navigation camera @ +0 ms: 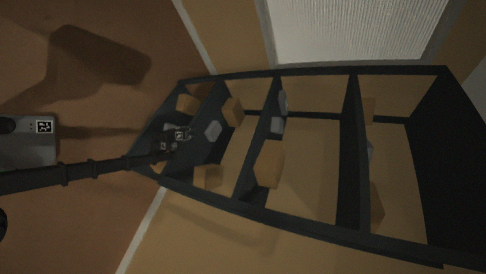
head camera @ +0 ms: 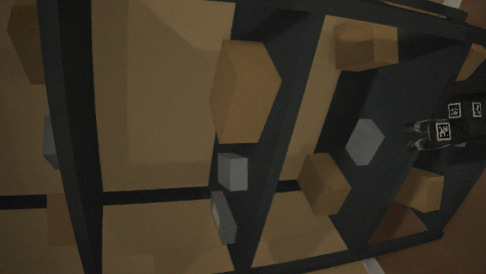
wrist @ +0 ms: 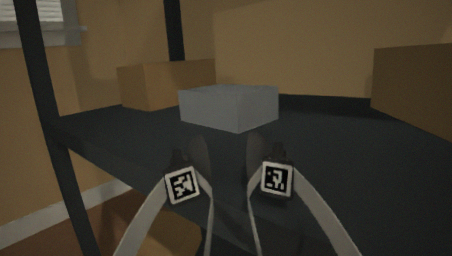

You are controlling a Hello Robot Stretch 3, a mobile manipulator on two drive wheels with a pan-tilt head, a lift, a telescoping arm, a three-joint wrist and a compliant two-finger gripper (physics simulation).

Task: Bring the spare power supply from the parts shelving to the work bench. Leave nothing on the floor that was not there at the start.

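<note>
A plain grey box (head camera: 365, 141) (navigation camera: 213, 131) (wrist: 227, 107) stands on a dark board of the parts shelving (head camera: 75, 125) (navigation camera: 400, 70) (wrist: 32, 60). My gripper (head camera: 411, 137) (navigation camera: 189, 134) (wrist: 227, 150) is partly open, with a narrow gap and nothing between its fingertips. It points at the grey box, a short way in front of it, over the board's near part. On another level are a small light grey box (head camera: 232, 171) (navigation camera: 276, 125) and a flat grey box with a pale patch (head camera: 223, 217) (navigation camera: 283, 102). I cannot tell which one is the power supply. The work bench does not show.
Brown boxes stand on both sides of the grey box: one by the window side (head camera: 324, 184) (navigation camera: 232, 111) (wrist: 175, 82), one opposite (head camera: 367, 45) (navigation camera: 207, 176) (wrist: 412, 85). A dark corner post rises at the wrist view's left. My arm (navigation camera: 95, 168) reaches in over the floor.
</note>
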